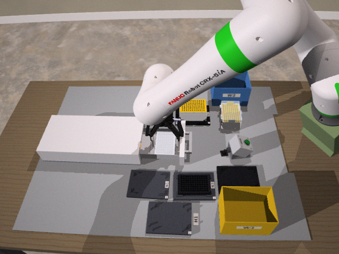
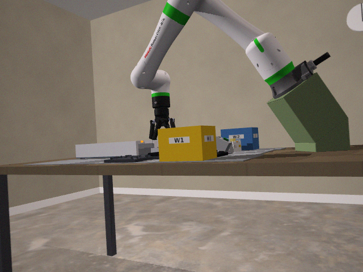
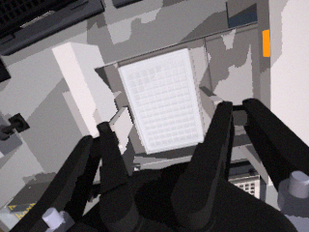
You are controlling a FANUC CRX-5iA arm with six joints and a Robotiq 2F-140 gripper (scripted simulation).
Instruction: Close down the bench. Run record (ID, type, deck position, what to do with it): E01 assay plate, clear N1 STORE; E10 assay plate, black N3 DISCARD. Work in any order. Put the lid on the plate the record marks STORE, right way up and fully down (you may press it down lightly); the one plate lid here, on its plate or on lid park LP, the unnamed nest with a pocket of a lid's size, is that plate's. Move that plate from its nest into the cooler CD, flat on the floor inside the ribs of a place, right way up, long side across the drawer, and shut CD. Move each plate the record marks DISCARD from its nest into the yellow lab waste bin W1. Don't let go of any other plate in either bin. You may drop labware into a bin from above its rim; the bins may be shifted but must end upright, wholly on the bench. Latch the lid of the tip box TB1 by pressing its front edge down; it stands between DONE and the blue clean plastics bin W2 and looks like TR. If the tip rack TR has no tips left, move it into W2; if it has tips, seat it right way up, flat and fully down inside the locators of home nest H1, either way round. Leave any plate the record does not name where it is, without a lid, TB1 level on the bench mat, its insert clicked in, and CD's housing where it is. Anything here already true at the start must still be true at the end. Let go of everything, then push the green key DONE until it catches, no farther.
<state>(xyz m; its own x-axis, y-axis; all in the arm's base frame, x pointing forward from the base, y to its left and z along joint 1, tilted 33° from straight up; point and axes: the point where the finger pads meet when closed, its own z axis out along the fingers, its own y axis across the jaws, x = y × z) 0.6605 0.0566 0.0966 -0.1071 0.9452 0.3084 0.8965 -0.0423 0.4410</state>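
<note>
Now: hand 30 mm short of the cooler drawer and 20 mm above it. The rest, counted from my hand: pale plate (190 mm to the right, 80 mm ahead, 20 mm below); nest N1 (200 mm to the left, 30 mm below, 30 mm ahead); white cooler CD (170 mm ahead, 20 mm to the left, 10 mm below).
</note>
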